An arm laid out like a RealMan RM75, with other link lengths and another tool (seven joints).
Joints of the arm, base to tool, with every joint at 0 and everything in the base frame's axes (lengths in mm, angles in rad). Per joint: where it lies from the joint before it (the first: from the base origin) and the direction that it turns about. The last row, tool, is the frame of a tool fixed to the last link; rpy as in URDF.
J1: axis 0 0 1 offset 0.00 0.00 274.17
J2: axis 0 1 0 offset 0.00 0.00 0.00
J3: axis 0 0 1 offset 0.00 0.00 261.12
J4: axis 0 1 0 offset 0.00 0.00 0.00
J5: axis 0 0 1 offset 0.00 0.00 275.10
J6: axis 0 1 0 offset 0.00 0.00 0.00
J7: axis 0 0 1 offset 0.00 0.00 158.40
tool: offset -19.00 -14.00 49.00 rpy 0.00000 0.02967 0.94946
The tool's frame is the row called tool.
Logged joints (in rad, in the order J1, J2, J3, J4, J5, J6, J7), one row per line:
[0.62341, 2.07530, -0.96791, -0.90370, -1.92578, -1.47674, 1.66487]
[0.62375, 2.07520, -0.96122, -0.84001, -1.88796, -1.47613, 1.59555]
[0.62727, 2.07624, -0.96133, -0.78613, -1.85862, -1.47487, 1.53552]
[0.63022, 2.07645, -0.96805, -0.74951, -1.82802, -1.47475, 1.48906]
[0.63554, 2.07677, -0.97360, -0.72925, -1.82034, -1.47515, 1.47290]
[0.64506, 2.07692, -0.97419, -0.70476, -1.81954, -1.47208, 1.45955]
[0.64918, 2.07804, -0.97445, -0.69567, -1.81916, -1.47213, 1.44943]
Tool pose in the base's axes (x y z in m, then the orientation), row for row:
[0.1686, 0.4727, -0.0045, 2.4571, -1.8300, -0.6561]
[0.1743, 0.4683, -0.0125, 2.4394, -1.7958, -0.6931]
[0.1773, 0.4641, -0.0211, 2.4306, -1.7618, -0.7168]
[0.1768, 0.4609, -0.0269, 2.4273, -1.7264, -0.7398]
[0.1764, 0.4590, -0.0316, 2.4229, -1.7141, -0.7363]
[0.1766, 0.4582, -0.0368, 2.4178, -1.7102, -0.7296]
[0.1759, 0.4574, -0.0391, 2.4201, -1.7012, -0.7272]
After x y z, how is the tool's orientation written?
As a rotation vector, in radians.
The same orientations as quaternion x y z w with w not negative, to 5 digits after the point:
[0.78422, -0.58407, -0.20940, 0.00422]
[0.78491, -0.57783, -0.22302, 0.01709]
[0.78723, -0.57062, -0.23216, 0.02762]
[0.79036, -0.56214, -0.24089, 0.03622]
[0.79165, -0.56006, -0.24058, 0.04184]
[0.79188, -0.56012, -0.23896, 0.04575]
[0.79354, -0.55782, -0.23845, 0.04764]

